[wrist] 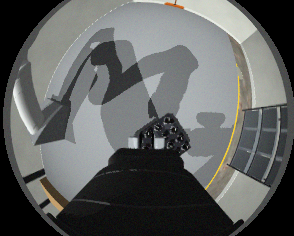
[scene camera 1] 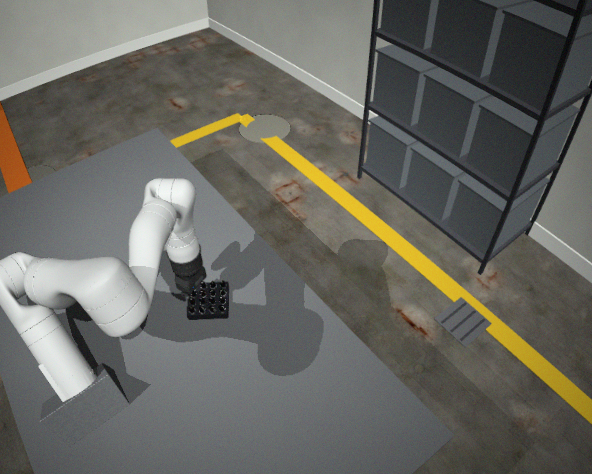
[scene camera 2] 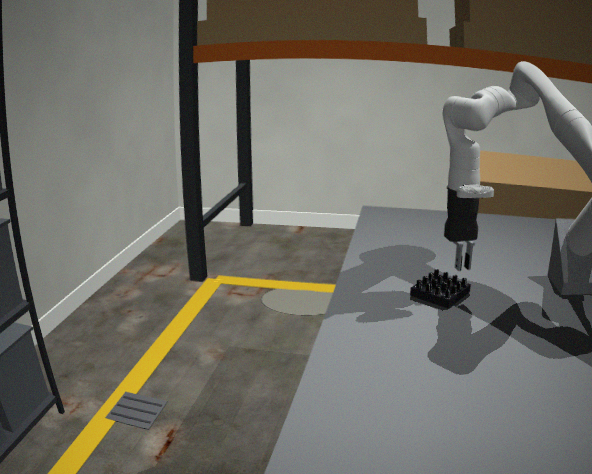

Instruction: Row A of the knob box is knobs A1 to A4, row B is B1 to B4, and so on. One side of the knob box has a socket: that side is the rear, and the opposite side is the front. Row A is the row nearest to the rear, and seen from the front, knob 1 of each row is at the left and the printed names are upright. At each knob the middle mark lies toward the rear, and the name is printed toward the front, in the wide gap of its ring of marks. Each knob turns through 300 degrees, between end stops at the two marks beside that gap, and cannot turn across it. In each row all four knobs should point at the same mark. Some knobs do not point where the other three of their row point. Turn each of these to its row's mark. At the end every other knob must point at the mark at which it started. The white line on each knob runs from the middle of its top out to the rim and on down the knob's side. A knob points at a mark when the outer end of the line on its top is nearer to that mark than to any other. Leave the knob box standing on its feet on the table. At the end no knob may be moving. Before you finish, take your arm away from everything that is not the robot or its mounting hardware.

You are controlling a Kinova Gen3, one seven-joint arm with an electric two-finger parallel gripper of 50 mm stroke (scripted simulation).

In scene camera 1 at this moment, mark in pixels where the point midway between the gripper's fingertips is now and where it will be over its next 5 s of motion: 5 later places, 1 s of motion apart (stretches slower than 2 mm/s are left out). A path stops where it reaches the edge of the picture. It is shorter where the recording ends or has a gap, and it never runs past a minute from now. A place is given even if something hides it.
My gripper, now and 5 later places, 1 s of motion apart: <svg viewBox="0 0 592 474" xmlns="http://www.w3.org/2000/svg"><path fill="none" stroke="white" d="M188 292L188 296L189 298L191 305L191 307L189 306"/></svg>
